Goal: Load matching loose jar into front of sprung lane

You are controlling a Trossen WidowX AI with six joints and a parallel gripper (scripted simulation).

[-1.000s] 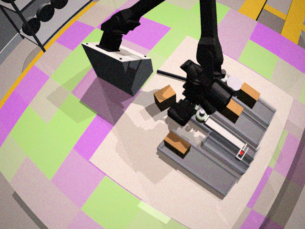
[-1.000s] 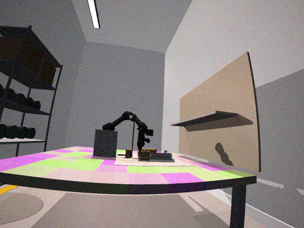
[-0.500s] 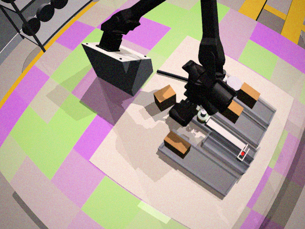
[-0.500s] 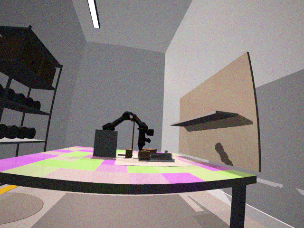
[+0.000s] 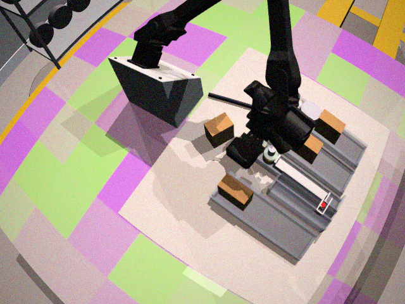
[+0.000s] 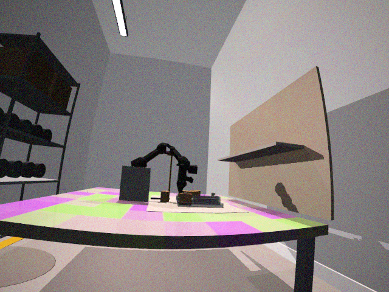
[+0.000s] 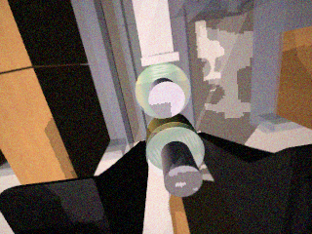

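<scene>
Now: the dark rod 130 mm behind my gripper tip, 90 mm to the left of it and 40 mm below it. Round my gripper tip: red marker (220 mm ahead, 50 mm to the right, 20 mm above).
</scene>
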